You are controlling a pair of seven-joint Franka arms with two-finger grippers.
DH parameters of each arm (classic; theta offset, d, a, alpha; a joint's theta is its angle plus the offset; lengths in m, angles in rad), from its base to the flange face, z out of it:
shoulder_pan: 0 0.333 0 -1.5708
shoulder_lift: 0 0 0 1.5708
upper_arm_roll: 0 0.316 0.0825 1.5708
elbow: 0 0 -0.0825 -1.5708
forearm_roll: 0 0.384 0 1.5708
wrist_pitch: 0 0 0.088 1.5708
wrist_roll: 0 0.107 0 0
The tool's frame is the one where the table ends.
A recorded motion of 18 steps. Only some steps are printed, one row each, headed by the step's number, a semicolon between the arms.
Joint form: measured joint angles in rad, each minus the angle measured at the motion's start. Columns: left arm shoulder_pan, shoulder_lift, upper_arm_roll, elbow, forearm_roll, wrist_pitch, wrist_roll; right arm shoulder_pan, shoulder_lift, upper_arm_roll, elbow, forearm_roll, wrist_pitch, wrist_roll.
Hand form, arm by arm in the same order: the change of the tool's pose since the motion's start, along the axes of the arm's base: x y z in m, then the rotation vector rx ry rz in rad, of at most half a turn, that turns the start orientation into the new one. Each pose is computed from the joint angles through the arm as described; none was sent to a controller.
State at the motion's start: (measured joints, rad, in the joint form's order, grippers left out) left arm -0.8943 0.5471 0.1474 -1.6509 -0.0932 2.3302 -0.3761; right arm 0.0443 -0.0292 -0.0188 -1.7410 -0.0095 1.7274 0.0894
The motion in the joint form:
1: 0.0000 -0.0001 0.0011 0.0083 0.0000 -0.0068 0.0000; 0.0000 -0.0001 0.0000 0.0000 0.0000 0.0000 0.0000
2: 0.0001 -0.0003 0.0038 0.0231 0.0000 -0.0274 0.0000; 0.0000 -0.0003 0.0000 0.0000 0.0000 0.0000 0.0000
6: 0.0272 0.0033 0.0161 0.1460 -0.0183 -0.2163 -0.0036; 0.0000 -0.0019 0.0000 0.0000 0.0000 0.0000 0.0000
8: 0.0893 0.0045 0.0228 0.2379 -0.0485 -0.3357 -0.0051; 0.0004 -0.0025 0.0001 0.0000 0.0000 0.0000 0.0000
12: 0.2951 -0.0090 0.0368 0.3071 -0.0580 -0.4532 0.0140; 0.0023 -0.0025 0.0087 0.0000 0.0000 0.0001 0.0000
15: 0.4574 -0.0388 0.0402 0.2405 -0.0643 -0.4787 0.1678; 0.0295 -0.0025 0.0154 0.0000 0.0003 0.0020 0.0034
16: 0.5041 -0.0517 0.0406 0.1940 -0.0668 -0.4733 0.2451; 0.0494 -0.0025 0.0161 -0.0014 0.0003 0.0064 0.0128
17: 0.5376 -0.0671 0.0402 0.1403 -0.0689 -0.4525 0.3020; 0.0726 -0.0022 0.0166 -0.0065 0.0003 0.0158 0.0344
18: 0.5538 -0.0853 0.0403 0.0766 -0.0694 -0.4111 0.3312; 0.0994 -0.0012 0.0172 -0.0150 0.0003 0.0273 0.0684
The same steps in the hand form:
1: 0.0013 -0.0008 0.0033 -0.0010 -0.0013 0.0003; 0.0000 0.0000 0.0001 0.0000 -0.0001 0.0000
2: 0.0032 -0.0012 0.0083 0.0030 0.0024 0.0016; -0.0001 0.0000 0.0002 0.0000 -0.0003 0.0000
6: 0.0236 0.0072 0.0453 0.0352 0.0654 0.0408; -0.0005 0.0000 0.0011 0.0001 -0.0019 0.0000
8: 0.0548 0.0355 0.0773 0.0280 0.1070 0.1105; -0.0006 0.0003 0.0014 0.0001 -0.0025 0.0005
12: 0.1340 0.1624 0.1100 0.0289 0.1417 0.3005; -0.0008 0.0061 0.0014 -0.0001 -0.0026 0.0110
15: 0.1641 0.2776 0.0973 0.0411 0.1957 0.3187; -0.0016 0.0250 0.0016 0.0001 -0.0045 0.0415
16: 0.1656 0.3128 0.0849 0.0441 0.2202 0.2935; -0.0021 0.0364 0.0013 0.0005 -0.0076 0.0527
17: 0.1631 0.3389 0.0721 0.0427 0.2356 0.2760; -0.0028 0.0496 -0.0005 0.0014 -0.0117 0.0549
18: 0.1571 0.3543 0.0582 0.0405 0.2388 0.2711; -0.0040 0.0648 -0.0041 0.0025 -0.0139 0.0484

